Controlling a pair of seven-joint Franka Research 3 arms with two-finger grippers.
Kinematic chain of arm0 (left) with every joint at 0, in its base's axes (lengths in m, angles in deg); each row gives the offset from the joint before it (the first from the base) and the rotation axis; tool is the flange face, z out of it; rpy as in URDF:
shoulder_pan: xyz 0 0 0.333 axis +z
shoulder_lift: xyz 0 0 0 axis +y
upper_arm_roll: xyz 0 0 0.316 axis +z
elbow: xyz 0.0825 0 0 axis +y
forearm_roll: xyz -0.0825 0 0.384 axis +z
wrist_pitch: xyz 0 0 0 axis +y
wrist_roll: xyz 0.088 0 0 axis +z
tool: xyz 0 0 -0.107 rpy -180 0 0
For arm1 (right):
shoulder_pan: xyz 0 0 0.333 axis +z
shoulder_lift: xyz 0 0 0 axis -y
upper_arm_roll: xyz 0 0 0.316 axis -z
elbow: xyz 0.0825 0 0 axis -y
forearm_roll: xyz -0.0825 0 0.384 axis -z
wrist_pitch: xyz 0 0 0 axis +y
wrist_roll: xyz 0.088 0 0 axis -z
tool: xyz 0 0 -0.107 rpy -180 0 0
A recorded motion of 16 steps. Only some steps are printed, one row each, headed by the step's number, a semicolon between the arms.
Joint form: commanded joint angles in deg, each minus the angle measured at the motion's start. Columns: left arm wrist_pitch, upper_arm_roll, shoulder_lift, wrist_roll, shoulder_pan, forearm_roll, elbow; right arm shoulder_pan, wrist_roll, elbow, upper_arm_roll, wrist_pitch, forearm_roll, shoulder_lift.
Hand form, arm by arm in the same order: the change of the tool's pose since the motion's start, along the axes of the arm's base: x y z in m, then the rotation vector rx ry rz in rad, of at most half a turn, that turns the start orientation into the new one. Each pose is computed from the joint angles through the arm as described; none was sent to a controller.
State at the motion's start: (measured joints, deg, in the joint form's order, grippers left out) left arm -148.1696 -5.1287 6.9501 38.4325 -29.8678 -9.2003 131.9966; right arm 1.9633 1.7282 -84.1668 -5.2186 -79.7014 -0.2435 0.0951
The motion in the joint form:
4: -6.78 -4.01 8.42 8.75 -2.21 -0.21 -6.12; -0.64 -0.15 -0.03 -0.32 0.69 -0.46 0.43
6: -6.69 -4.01 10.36 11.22 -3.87 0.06 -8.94; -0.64 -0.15 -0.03 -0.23 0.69 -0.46 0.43
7: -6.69 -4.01 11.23 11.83 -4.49 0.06 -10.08; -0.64 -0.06 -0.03 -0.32 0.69 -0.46 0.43
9: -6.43 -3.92 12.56 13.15 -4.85 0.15 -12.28; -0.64 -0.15 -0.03 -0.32 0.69 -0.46 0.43
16: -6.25 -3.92 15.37 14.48 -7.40 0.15 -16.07; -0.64 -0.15 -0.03 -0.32 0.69 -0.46 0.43
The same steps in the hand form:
4: -0.0030 -0.0698 -0.0236 -0.0784 -0.0189 0.0623; -0.0035 -0.0022 0.0028 0.0068 0.0059 -0.0020
6: -0.0031 -0.0917 -0.0227 -0.0944 -0.0171 0.0734; -0.0034 -0.0030 0.0028 0.0068 0.0059 -0.0036
7: -0.0030 -0.1002 -0.0233 -0.1006 -0.0161 0.0738; -0.0035 -0.0022 0.0028 0.0066 0.0059 -0.0036
9: 0.0032 -0.1093 -0.0214 -0.1124 -0.0167 0.0912; -0.0035 -0.0022 0.0028 0.0068 0.0059 -0.0020
16: -0.0022 -0.1409 -0.0234 -0.1307 -0.0132 0.0723; -0.0035 -0.0022 0.0028 0.0068 0.0059 -0.0020

